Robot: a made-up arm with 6 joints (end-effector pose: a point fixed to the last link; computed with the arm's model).
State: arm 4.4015 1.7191 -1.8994 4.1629 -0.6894 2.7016
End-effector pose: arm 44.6 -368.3 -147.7 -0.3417 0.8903 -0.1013 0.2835
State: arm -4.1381 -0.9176 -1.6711 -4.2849 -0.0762 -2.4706
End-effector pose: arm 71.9 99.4 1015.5 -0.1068 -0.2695 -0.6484 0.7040
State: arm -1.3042 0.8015 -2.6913 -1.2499 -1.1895 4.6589
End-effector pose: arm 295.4 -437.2 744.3 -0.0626 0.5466 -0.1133 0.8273
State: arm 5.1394 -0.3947 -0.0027 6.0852 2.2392 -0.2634
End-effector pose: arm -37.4 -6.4 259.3 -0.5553 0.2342 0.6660 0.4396
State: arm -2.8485 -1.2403 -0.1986 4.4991 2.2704 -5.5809
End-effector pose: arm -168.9 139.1 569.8 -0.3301 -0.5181 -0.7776 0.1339
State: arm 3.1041 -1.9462 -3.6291 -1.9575 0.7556 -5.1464
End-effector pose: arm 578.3 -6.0 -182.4 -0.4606 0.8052 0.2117 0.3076
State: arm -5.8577 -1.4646 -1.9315 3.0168 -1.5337 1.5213
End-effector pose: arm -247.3 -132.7 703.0 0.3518 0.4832 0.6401 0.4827
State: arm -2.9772 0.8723 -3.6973 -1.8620 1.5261 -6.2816
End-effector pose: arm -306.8 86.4 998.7 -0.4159 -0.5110 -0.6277 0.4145
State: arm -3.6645 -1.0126 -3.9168 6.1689 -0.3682 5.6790
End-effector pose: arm 523.9 -323.0 212.5 -0.0729 0.8773 -0.2889 0.3761
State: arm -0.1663 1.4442 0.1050 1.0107 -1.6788 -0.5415
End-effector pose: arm 36.3 -120.7 175.2 0.8539 0.1834 -0.1145 0.4733
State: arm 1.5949 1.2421 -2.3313 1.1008 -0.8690 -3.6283
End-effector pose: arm 149.1 702.5 368.1 -0.1474 0.6889 0.4211 0.5713
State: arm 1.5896 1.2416 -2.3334 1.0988 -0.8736 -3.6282
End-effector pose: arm 152.7 701.1 370.0 -0.1440 0.6874 0.4202 0.5746
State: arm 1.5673 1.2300 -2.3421 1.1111 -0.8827 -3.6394
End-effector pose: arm 169.4 695.0 380.6 -0.1271 0.6861 0.4157 0.5833
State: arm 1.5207 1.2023 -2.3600 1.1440 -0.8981 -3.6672
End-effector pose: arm 203.9 680.4 403.3 -0.0914 0.6844 0.4052 0.5992
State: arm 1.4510 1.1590 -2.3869 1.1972 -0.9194 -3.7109
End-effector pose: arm 253.4 653.9 436.6 -0.0376 0.6811 0.3881 0.6198
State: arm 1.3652 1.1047 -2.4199 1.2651 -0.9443 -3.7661
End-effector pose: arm 309.5 614.5 476.0 0.0277 0.6748 0.3656 0.6404
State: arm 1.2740 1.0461 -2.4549 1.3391 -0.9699 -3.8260
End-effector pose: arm 362.3 565.8 515.6 0.0955 0.6656 0.3407 0.6571
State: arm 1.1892 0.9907 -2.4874 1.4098 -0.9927 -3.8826
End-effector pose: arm 404.2 515.2 550.5 0.1567 0.6548 0.3179 0.6676
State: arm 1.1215 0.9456 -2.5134 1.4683 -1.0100 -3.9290
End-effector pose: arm 432.3 472.1 577.1 0.2038 0.6449 0.3004 0.6725
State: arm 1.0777 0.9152 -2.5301 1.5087 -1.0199 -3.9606
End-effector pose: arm 448.0 443.3 593.8 0.2333 0.6385 0.2901 0.6737
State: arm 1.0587 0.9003 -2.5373 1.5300 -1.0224 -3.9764
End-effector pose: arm 454.1 430.5 601.2 0.2459 0.6363 0.2864 0.6727
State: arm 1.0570 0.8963 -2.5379 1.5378 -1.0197 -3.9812
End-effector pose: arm 454.7 429.3 602.4 0.2471 0.6375 0.2872 0.6709
